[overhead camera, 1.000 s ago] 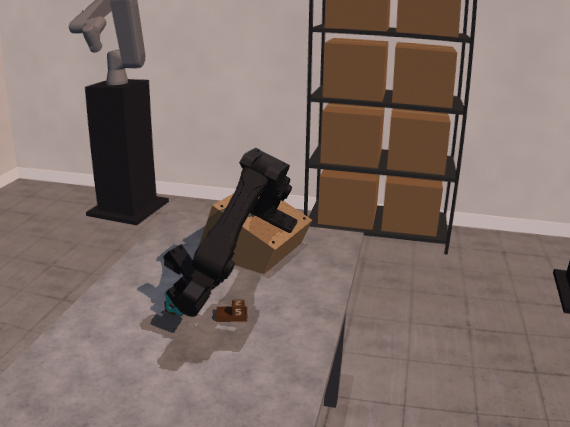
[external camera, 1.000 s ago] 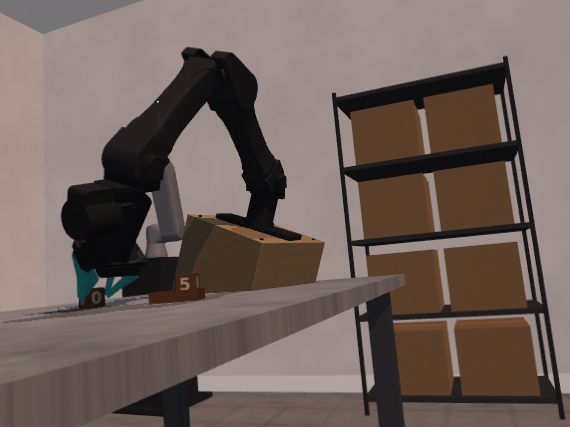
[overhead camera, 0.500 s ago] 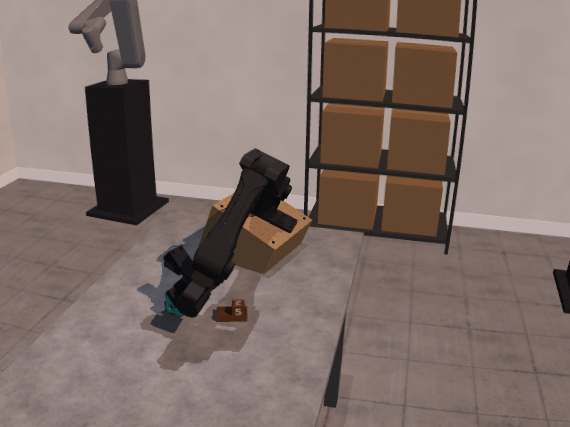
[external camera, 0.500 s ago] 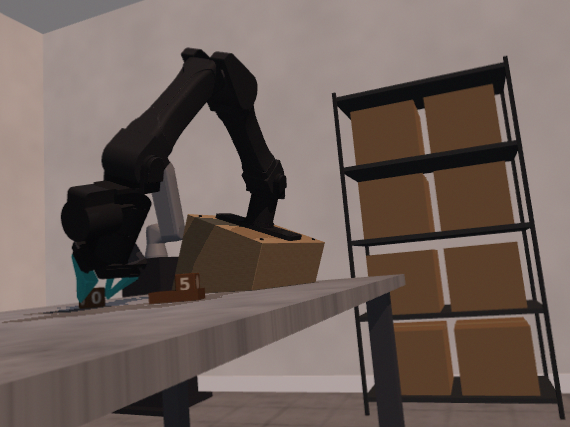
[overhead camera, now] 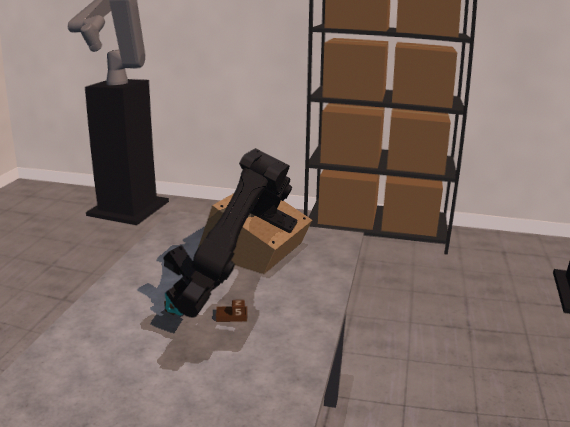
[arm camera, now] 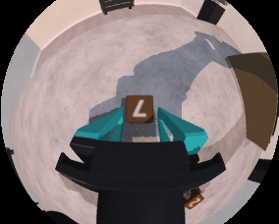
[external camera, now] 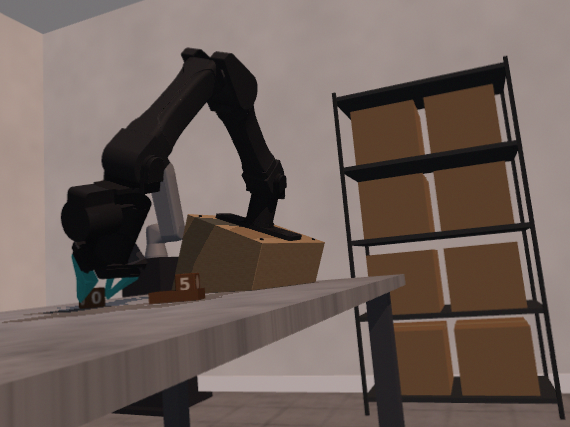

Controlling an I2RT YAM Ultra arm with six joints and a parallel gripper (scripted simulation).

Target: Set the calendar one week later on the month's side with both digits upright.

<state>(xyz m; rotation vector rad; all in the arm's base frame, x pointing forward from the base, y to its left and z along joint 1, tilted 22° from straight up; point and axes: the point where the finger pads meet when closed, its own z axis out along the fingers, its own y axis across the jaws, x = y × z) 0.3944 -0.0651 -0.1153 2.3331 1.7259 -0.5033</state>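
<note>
My hand is 1 cm to the left of the brown cube. The rest, counted from my hand: brown calendar tray: 15 cm to the left, 3 cm behind, 1 cm below.
</note>
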